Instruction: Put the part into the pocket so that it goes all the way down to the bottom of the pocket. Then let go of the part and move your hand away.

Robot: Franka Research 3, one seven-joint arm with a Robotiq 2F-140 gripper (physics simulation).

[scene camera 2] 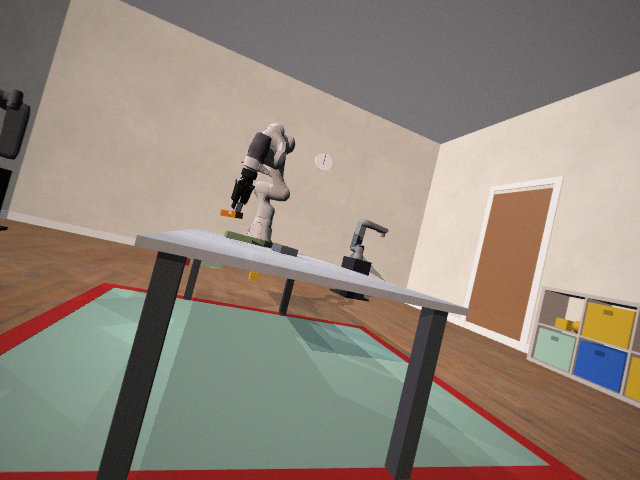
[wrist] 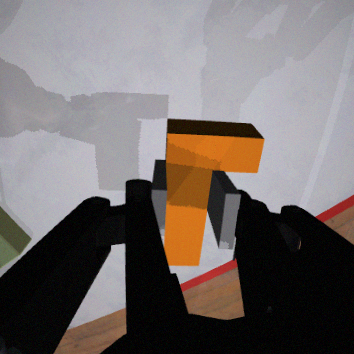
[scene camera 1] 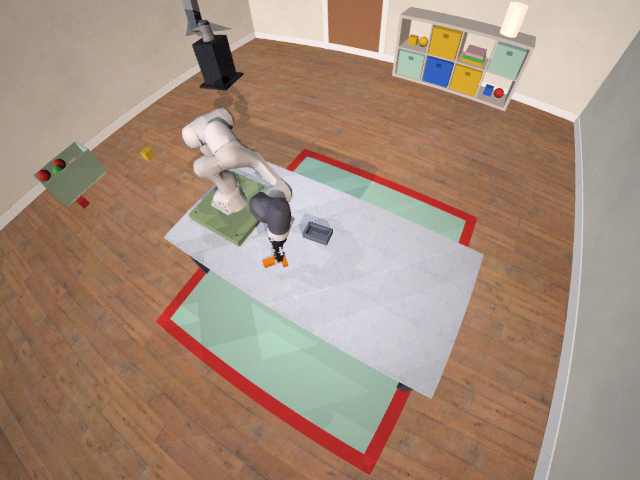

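Observation:
An orange L-shaped part is held between the fingertips of my gripper, which is shut on its long arm. In the wrist view the short arm points right, past the fingertips. The part hangs above the table, apart from it, in the scene camera 2 view. The pocket is in a small dark grey box on the table, to the right of and behind the gripper in the scene camera 1 view. The box does not show in the wrist view.
The white table carries a green base plate under the arm, left of the grey box in the scene camera 1 view. The table's near edge runs below the gripper there. Shelves stand far behind.

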